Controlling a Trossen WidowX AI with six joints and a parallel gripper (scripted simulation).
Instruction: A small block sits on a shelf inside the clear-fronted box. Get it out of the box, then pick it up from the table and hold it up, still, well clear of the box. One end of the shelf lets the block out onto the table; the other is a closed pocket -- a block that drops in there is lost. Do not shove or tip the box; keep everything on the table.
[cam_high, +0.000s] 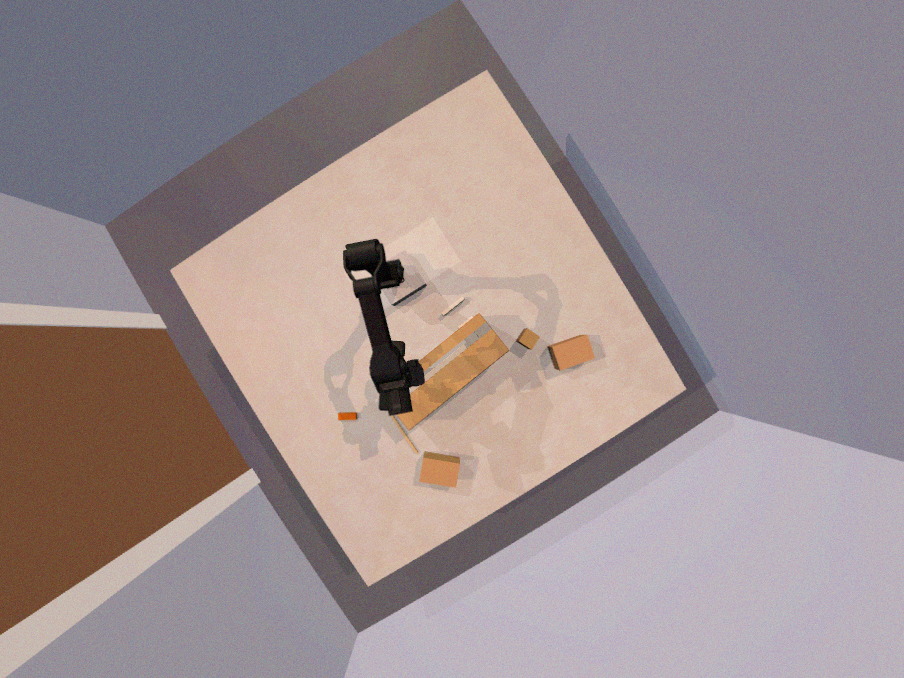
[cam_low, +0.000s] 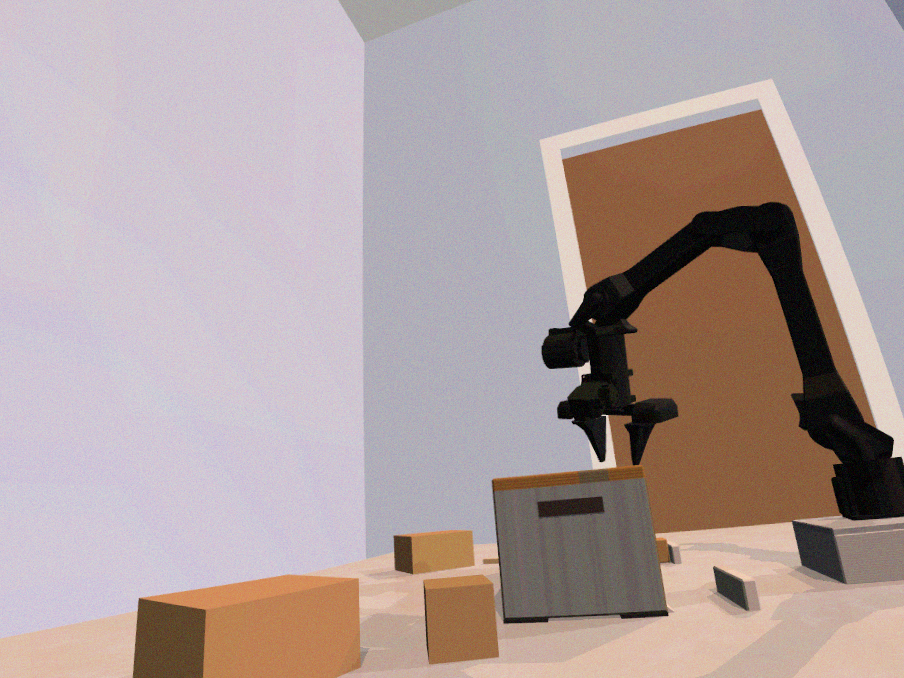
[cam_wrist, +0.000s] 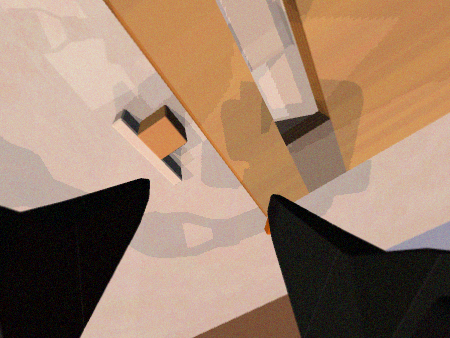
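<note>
Right now my gripper tip is 30 mm past the tan block, 20 mm to the left of it and 130 mm above it. Also, from my gripper tip: thin stick: 190 mm ahead, 60 mm to the right, 140 mm below; clear-fronted wooden box: 10 mm ahead, 140 mm to the left, 90 mm below; orange piece: 70 mm ahead, 210 mm to the right, 140 mm below.
</note>
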